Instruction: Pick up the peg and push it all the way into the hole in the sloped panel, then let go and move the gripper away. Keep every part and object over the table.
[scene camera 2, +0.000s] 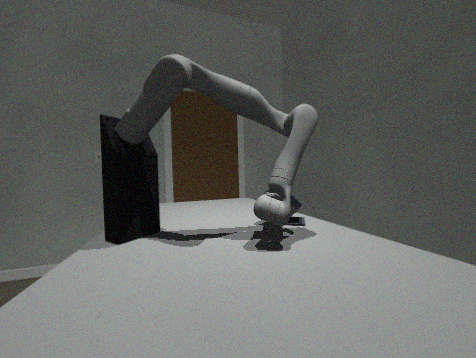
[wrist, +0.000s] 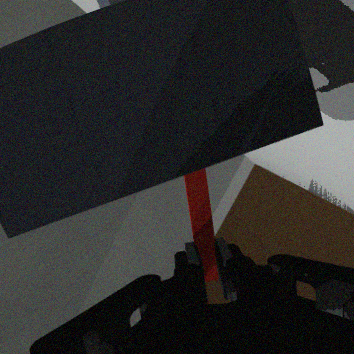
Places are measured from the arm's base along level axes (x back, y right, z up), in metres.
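Where they show: gripper, fingertip midpoint: (wrist: 205, 254); arm's base at its link origin: (scene camera 2: 129, 133).
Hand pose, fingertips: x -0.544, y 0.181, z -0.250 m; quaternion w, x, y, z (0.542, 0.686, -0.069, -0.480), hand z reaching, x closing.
Note:
Things, the pixels of their top centre, and the offset from my fingertips. Level surfaces: height alone.
- red peg at its top centre: (wrist: 172, 265) dx -0.007, dy +0.016, dz +0.014 m
- dark sloped panel at its top centre: (wrist: 87, 202) dx -0.040, dy +0.067, dz -0.001 m
- pale table at its surface level: dz -0.125 m
A red peg (wrist: 200, 215) is held between the fingertips of my gripper (wrist: 205, 254), which is shut on it. The peg points up in the wrist view, and its far end is hidden behind the edge of the dark sloped panel (wrist: 150, 110). The hole does not show, and I cannot tell whether the peg's end is at it. In the scene view a dark corner of the panel (scene camera 2: 297, 205) shows behind the wrist, with part of its base (scene camera 2: 298, 220) on the table; the peg and fingertips are hidden there by the wrist.
The pale table (scene camera 2: 240, 300) runs under the arm (scene camera 2: 225, 92), and shadows lie on it below the wrist. A tall black block (scene camera 2: 131, 195) stands at the arm's base on the left. A brown door (scene camera 2: 205, 150) is in the wall behind.

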